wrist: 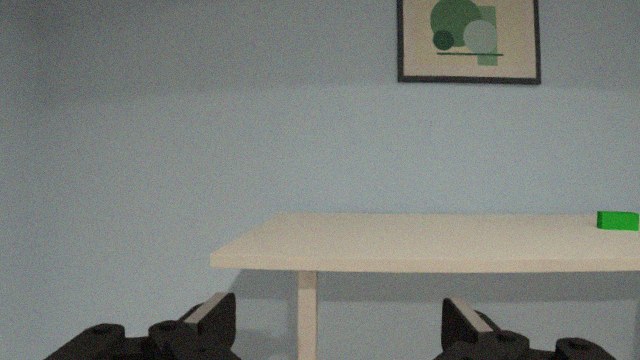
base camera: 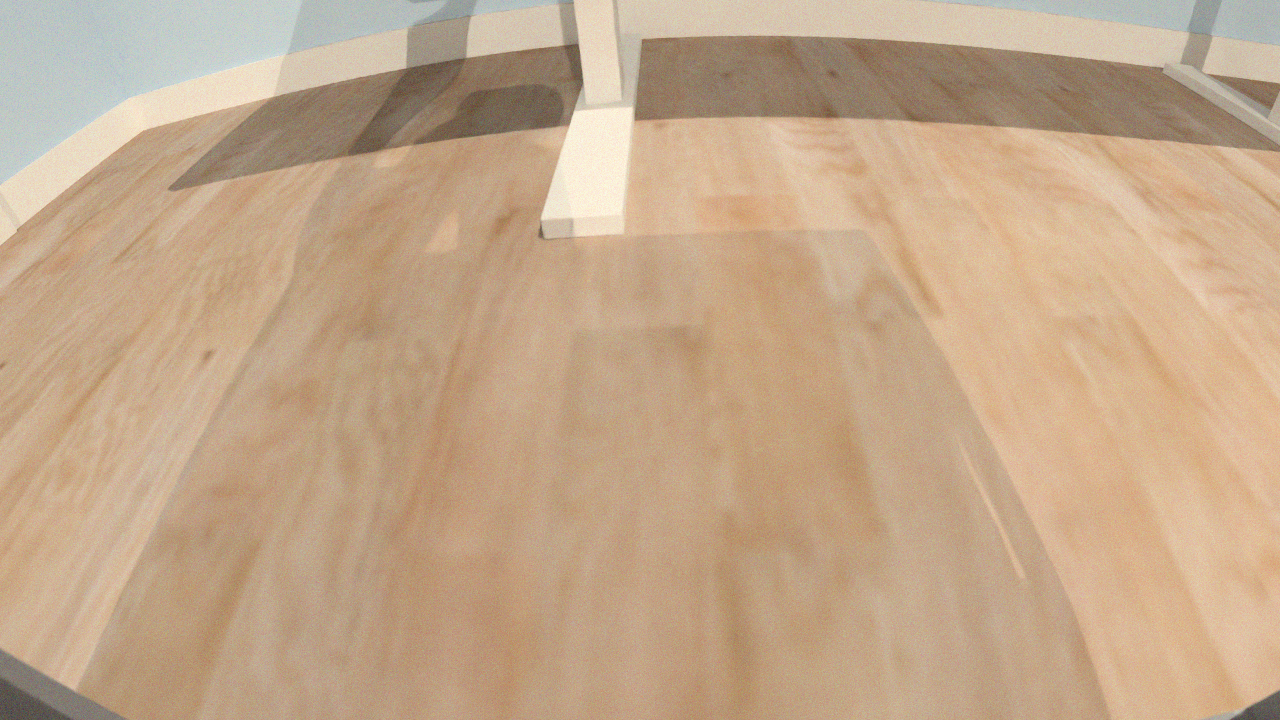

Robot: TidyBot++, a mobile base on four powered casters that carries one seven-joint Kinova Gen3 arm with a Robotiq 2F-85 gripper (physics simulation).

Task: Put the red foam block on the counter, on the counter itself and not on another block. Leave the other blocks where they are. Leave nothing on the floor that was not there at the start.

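The red foam block does not show in either view, and neither does the counter. A green block [wrist: 618, 221] lies on the light table [wrist: 400, 242] near the right edge of the wrist view. My gripper [wrist: 337, 319] is open, with its two fingers wide apart at the bottom of the wrist view. The table stands ahead of it, and nothing is between the fingers.
A table leg [wrist: 307, 315] stands below the table's left part. In the base camera view a white table foot [base camera: 590, 170] rests on the wooden floor [base camera: 760, 402], with another foot [base camera: 1226, 102] at the far right. A framed picture [wrist: 469, 69] hangs on the blue wall.
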